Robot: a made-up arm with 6 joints.
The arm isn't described. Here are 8 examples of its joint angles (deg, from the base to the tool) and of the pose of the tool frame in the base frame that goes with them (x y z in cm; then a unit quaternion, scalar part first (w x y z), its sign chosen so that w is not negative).
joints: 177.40 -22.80 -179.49 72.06 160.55 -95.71
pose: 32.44 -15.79 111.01 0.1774 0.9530 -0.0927 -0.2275
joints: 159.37 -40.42 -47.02 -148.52 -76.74 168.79
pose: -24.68 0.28 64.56 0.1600 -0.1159 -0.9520 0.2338
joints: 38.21 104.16 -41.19 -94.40 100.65 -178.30
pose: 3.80 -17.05 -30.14 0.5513 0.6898 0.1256 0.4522
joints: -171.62 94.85 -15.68 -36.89 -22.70 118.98
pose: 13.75 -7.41 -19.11 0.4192 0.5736 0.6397 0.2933
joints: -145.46 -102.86 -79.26 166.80 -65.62 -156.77
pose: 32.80 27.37 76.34 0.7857 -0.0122 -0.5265 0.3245
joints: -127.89 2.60 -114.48 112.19 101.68 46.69
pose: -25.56 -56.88 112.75 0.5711 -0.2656 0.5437 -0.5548
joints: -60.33 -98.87 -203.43 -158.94 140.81 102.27
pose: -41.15 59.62 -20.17 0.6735 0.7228 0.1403 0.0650
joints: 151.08 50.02 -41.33 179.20 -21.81 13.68
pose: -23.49 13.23 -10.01 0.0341 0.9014 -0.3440 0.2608
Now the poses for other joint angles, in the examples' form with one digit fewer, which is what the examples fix.
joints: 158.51 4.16 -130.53 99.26 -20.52 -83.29
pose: -46.9 34.6 117.7 0.860 -0.299 -0.394 -0.121
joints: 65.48 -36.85 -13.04 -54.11 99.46 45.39
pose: 23.6 21.3 31.9 0.556 0.775 0.259 0.149
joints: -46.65 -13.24 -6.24 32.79 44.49 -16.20
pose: 22.4 -22.2 10.7 0.236 -0.841 0.477 0.099
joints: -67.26 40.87 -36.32 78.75 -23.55 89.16
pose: 3.5 -48.2 -5.7 0.127 -0.447 -0.872 0.155
